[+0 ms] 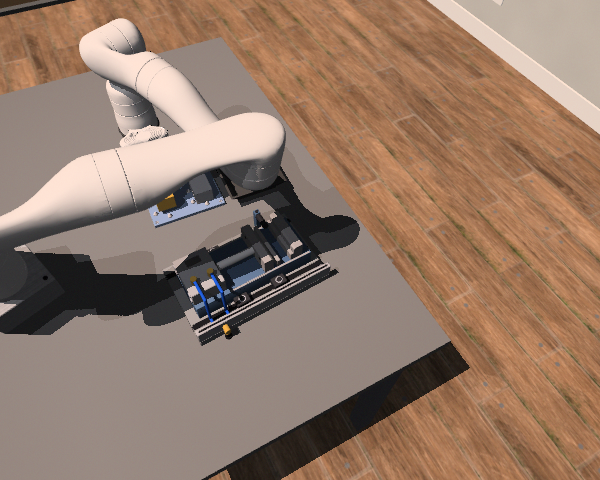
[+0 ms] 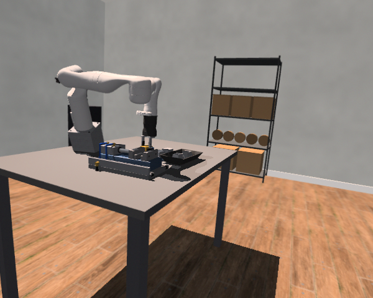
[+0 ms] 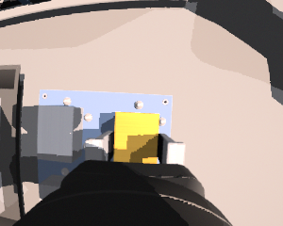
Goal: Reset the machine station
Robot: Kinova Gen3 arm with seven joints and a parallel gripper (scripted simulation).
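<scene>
Right now my hand is 30 mm above the yellow brass blank. From my hand the other things lie so: vise (40 mm ahead, 270 mm to the right, 30 mm below); then fixed jaw (140 mm ahead, 280 mm to the right, 10 mm above); then infeed plate (50 mm ahead, 30 mm to the left, 60 mm below).
</scene>
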